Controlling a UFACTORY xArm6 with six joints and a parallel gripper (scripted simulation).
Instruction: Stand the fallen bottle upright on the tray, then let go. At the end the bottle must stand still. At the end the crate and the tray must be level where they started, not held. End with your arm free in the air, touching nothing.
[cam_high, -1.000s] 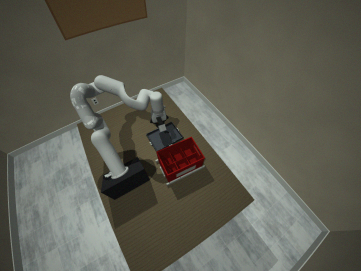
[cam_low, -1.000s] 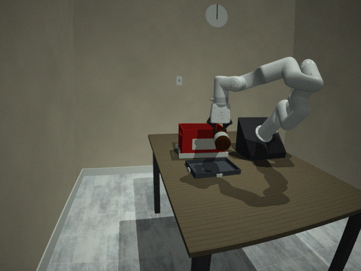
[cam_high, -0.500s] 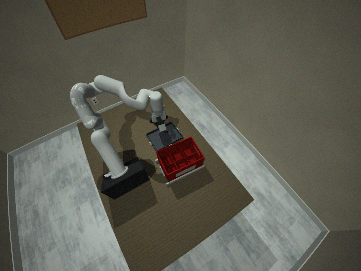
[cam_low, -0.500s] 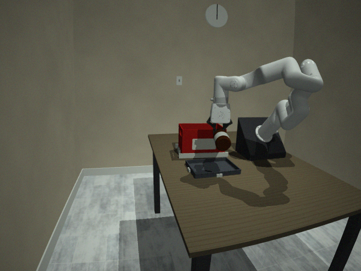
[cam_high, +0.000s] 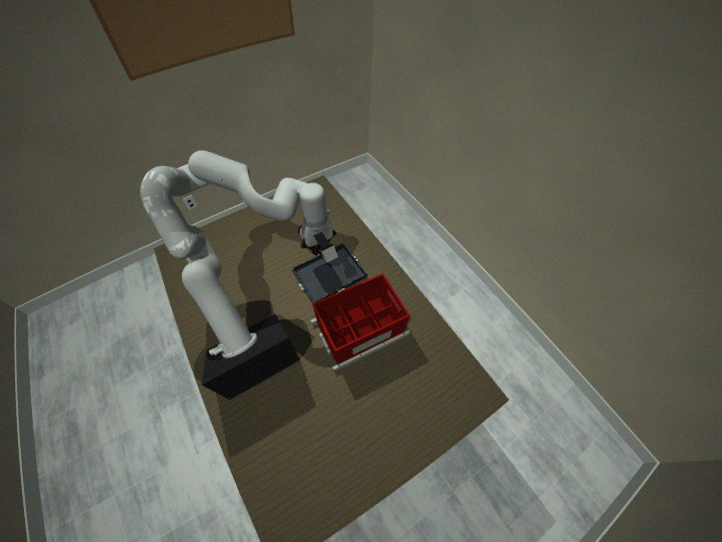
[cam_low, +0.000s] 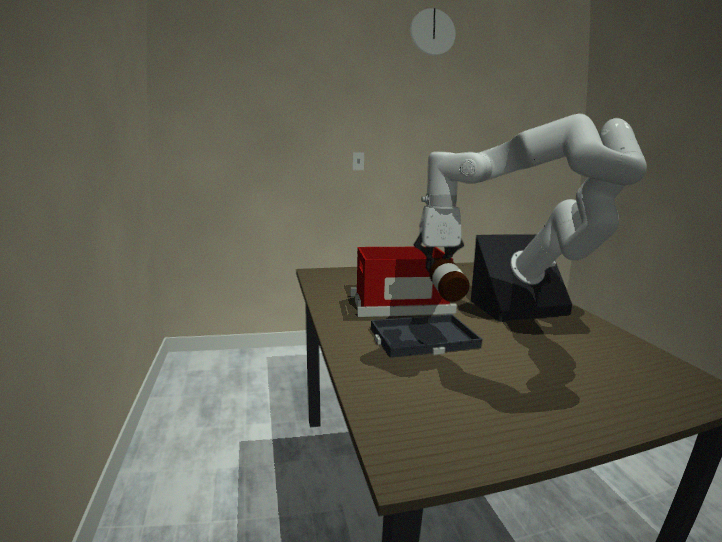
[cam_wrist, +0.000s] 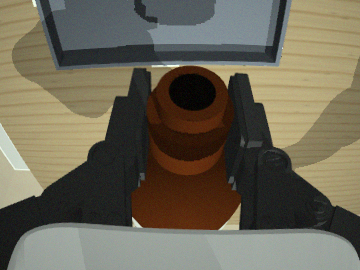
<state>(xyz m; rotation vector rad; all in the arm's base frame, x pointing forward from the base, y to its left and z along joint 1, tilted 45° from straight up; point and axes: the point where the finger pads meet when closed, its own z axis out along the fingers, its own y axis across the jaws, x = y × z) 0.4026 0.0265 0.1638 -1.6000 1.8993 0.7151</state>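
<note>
Right now my hand is 50 mm to the right of the brown bottle, 10 mm short of it and 10 mm above it. Round my hand: dark grey tray: 190 mm below, 30 mm ahead; then red crate: 270 mm to the right, 120 mm below, 20 mm behind.
</note>
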